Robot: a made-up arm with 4 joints. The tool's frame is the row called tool.
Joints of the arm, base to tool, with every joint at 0 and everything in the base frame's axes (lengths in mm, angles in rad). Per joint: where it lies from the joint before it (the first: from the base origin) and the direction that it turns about. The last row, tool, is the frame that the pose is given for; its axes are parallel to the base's.
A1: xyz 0 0 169 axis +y
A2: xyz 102 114 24 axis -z
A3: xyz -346 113 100 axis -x
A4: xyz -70 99 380 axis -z
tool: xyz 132 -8 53
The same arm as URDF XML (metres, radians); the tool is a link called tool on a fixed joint. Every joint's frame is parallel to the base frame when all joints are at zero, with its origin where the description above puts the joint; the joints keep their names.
<robot name="arm">
  <joint name="A1" type="continuous">
    <parent link="base_link"/>
    <child link="link1"/>
    <origin xyz="0.0000 0.0000 0.1690"/>
    <axis xyz="0 1 0"/>
  </joint>
  <joint name="A2" type="continuous">
    <parent link="link1"/>
    <child link="link2"/>
    <origin xyz="0.1020 0.1140 0.0240"/>
    <axis xyz="0 0 -1"/>
  </joint>
  <joint name="A3" type="continuous">
    <parent link="link2"/>
    <child link="link3"/>
    <origin xyz="-0.3460 0.1130 0.1000"/>
    <axis xyz="-1 0 0"/>
  </joint>
  <joint name="A4" type="continuous">
    <parent link="link3"/>
    <child link="link4"/>
    <origin xyz="-0.0700 0.0990 0.3800"/>
    <axis xyz="0 0 -1"/>
  </joint>
  <joint name="tool_joint" type="fixed">
    <parent link="link4"/>
    <child link="tool"/>
    <origin xyz="0.1320 -0.0080 0.0530"/>
  </joint>
  <link name="base_link"/>
  <link name="link1"/>
  <link name="link2"/>
  <link name="link3"/>
  <link name="link4"/>
  <link name="tool"/>
</robot>

